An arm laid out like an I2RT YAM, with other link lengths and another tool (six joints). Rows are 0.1 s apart.
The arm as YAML. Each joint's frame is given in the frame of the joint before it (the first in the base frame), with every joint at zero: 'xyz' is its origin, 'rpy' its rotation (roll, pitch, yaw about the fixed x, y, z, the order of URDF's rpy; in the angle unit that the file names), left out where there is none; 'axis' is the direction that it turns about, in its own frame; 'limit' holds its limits. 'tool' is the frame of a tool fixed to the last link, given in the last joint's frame.
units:
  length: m
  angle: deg
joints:
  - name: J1
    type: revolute
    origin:
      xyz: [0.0, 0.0, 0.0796]
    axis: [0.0, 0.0, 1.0]
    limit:
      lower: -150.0
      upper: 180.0
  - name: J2
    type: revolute
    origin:
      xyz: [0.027, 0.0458, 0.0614]
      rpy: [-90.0, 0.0, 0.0]
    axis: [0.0, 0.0, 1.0]
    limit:
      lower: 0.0
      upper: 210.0
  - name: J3
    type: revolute
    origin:
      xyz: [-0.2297, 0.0, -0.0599]
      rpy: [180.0, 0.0, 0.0]
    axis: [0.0, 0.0, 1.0]
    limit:
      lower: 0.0
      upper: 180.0
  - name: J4
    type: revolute
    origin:
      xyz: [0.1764, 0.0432, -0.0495]
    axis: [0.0, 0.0, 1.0]
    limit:
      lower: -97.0
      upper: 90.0
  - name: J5
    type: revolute
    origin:
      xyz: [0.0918, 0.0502, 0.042]
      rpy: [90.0, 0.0, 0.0]
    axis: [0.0, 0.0, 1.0]
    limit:
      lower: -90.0
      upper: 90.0
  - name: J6
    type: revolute
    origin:
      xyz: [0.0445, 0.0, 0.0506]
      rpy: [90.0, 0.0, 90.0]
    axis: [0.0, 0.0, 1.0]
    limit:
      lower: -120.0
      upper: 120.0
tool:
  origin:
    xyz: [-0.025, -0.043, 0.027]
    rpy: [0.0, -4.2, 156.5]
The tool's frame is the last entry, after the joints.
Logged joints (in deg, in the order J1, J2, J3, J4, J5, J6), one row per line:
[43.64, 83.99, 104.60, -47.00, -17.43, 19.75]
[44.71, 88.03, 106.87, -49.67, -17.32, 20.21]
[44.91, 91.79, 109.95, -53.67, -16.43, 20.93]
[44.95, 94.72, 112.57, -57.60, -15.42, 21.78]
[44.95, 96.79, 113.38, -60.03, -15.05, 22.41]
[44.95, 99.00, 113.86, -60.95, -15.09, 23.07]
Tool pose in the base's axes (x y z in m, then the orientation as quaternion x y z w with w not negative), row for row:
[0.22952, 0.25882, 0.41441, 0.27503, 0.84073, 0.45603, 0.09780]
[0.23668, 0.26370, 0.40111, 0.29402, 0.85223, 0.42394, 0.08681]
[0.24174, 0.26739, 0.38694, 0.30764, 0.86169, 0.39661, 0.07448]
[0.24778, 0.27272, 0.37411, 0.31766, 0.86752, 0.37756, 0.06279]
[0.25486, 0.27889, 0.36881, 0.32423, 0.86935, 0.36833, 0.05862]
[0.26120, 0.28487, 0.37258, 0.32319, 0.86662, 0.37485, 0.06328]
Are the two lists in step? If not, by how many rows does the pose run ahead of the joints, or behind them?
The pose runs 2 rows ahead of the joints: the pose in row i belongs to the joints in row i + 2.
